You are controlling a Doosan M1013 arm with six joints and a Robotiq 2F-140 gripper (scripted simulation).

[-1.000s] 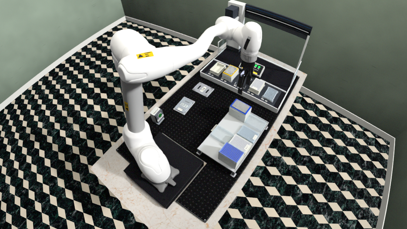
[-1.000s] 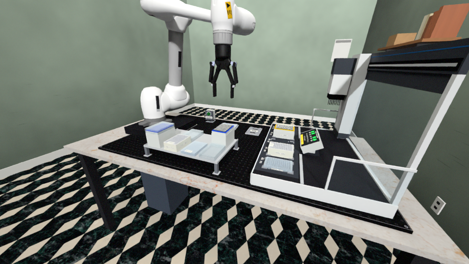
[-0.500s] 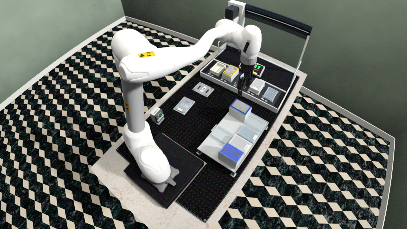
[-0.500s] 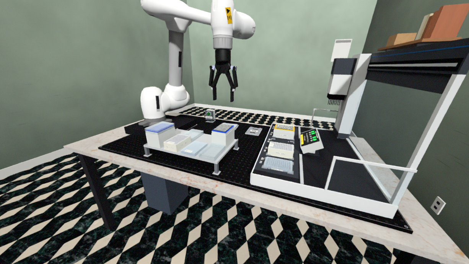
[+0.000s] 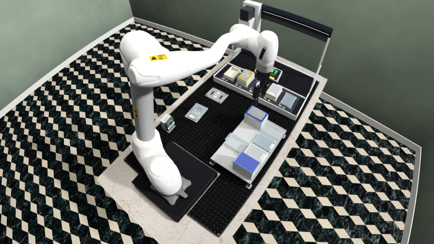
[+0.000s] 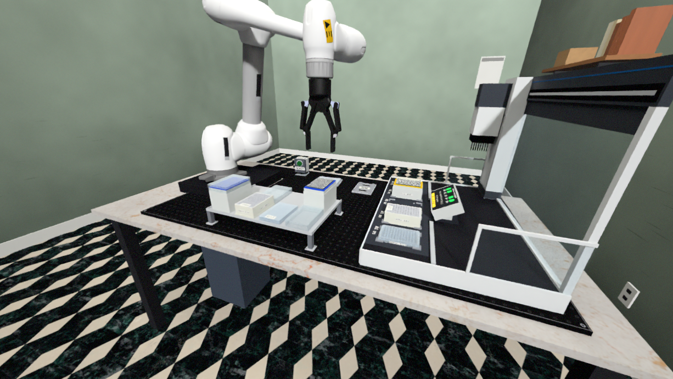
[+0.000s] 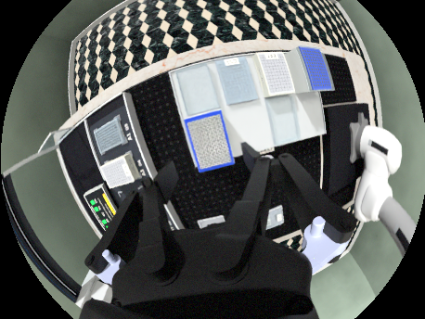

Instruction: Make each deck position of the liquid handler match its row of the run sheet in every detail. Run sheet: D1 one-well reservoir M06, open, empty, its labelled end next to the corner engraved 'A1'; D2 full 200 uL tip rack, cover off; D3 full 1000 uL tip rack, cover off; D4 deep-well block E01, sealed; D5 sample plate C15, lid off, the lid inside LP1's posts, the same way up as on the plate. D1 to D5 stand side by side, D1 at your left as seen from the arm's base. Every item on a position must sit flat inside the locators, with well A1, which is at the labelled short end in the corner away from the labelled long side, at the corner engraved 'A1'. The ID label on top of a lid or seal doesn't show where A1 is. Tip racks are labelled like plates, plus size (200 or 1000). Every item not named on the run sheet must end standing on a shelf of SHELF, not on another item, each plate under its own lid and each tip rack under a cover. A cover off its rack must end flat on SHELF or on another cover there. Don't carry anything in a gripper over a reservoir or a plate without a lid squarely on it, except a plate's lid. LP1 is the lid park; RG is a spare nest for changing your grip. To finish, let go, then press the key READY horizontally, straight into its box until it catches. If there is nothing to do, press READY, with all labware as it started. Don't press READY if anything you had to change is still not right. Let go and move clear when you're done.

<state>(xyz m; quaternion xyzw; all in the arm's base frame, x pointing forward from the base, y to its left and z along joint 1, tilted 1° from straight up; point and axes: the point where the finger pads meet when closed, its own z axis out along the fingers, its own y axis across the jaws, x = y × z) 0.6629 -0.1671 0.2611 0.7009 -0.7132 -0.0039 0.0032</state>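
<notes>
My gripper is now 1 cm past the blue-rimmed tip rack, 1 cm to the right of it and 18 cm above it. Round my hand: yellow-rimmed tip rack (31 cm ahead, 26 cm to the left, 22 cm below); then shelf (16 cm behind, 6 cm to the right, 25 cm below); then clear plate (32 cm ahead, 10 cm to the right, 25 cm below).
</notes>
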